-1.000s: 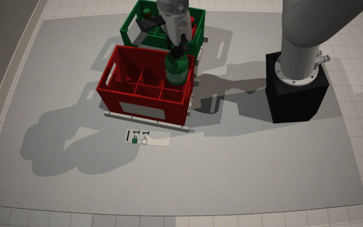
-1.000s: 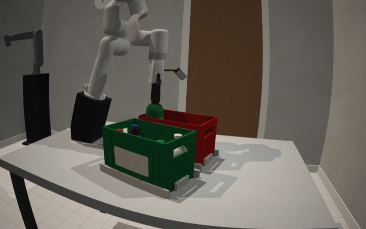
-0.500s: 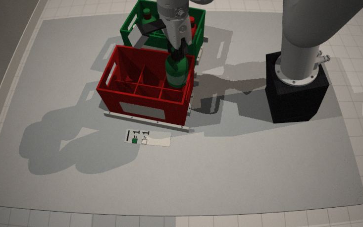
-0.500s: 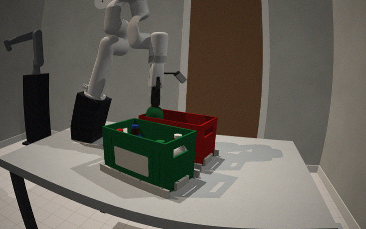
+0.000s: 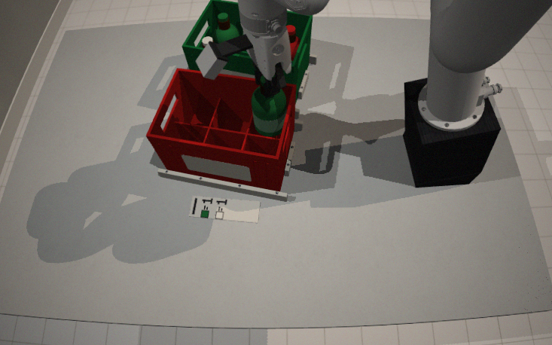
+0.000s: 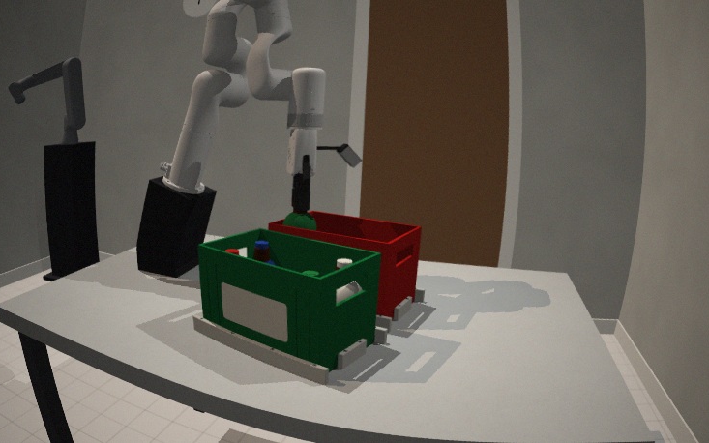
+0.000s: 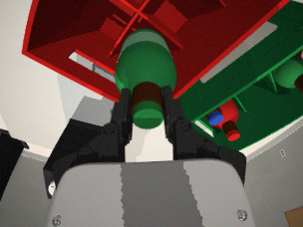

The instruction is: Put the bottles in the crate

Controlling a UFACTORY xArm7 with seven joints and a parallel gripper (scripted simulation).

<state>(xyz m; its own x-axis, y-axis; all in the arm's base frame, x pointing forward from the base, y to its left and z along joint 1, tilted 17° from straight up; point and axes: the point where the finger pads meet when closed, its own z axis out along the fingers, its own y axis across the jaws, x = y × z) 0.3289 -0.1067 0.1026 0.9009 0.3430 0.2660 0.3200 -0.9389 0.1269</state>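
Right now my hand is 14 cm above the red crate, 10 cm short of it and 1 cm to the right of it. Also, from my hand: green crate: 22 cm to the right, 14 cm below, 2 cm ahead; then blue bottle: 14 cm to the right, 14 cm below, 5 cm behind; then red bottle: 22 cm to the right, 14 cm below, 9 cm behind.
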